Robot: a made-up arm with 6 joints.
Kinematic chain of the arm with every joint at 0, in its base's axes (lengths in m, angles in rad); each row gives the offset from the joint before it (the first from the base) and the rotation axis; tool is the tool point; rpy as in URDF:
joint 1: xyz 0 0 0.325 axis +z
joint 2: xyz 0 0 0 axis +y
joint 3: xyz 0.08 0 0.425 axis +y
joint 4: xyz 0.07 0 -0.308 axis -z
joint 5: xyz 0 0 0 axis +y
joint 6: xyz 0.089 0 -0.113 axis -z
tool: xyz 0 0 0 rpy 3.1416 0 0
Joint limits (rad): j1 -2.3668..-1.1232 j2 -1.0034..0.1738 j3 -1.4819..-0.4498 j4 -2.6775..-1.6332 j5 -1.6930..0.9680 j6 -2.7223..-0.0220
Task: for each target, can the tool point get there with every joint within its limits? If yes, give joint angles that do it. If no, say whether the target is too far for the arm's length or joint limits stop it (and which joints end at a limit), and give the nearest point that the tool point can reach.
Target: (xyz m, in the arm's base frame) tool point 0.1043 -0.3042 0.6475
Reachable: yes | joints -1.5154 -0.2839 -1.0655 -2.4138 -0.4824 -2.2289
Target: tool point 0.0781 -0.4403 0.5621
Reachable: yes | joints -1.4234 -0.1037 -0.8956 -2.2681 0.5530 -1.3218
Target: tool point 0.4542 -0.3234 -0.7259
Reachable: no: too far | nearest point 0.1694 -0.2795 0.3139 | short by 1.079 m
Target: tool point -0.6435 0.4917 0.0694
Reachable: no: joint limits stop it (at a limit: joint 1, joint 2, joint 3, joint 4, joint 5) | nearest point -0.2753 -0.2099 0.3210 | short by 0.831 m
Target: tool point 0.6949 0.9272 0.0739
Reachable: no: too far | nearest point 0.0776 0.1036 0.5893 | short by 1.151 m
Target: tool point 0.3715 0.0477 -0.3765
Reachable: no: joint limits stop it (at a limit: joint 1, joint 2, joint 3) | nearest point 0.1689 -0.2235 0.3230 | short by 0.777 m
